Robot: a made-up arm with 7 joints. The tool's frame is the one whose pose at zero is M.
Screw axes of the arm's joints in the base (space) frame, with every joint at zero. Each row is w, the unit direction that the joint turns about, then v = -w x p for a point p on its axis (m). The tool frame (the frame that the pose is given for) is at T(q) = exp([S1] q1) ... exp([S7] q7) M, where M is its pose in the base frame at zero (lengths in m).
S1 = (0, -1, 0, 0.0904, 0, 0)
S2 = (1, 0, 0, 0, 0.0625, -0.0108)
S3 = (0, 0, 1, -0.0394, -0.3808, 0)
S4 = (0, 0, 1, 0.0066, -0.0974, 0)
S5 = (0, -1, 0, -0.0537, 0, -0.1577)
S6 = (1, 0, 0, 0, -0.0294, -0.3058)
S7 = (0, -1, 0, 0.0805, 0, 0.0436)
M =
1 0 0 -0.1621
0 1 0 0.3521
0 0 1 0.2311
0 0 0 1
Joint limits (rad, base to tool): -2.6..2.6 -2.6..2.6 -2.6..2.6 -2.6..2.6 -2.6..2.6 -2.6..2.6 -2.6..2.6
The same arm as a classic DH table. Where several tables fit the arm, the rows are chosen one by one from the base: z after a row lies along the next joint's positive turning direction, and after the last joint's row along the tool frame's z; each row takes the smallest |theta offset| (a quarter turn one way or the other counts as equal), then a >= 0, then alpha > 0; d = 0 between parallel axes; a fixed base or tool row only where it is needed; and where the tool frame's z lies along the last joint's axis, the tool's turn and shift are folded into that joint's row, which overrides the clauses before.
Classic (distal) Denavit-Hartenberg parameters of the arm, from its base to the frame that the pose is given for. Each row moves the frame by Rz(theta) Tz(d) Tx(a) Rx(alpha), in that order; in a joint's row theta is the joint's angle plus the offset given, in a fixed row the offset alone. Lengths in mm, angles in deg.
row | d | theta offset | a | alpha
base (fixed) | 90.4 | 0 | 0 | 90
joint 1 | -10.8 | -90 | 27.9 | -90
joint 2 | 380.8 | -90 | 50.2 | 90
joint 3 | 0 | 80.78 | -287.1 | 0
joint 4 | -116.2 | 9.22 | 60.3 | 90
joint 5 | -299.2 | 90 | 24.3 | 90
joint 6 | -201.3 | 0 | 109.9 | -90
joint 7 | -46.3 | 90 | 118.5 | 90
tool (fixed) | 150.6 | 180 | 0 | 0
Joint limits (deg, base to tool): -148.97..148.97 -148.97..148.97 -148.97..148.97 -148.97..148.97 -148.97..148.97 -148.97..148.97 -148.97..148.97

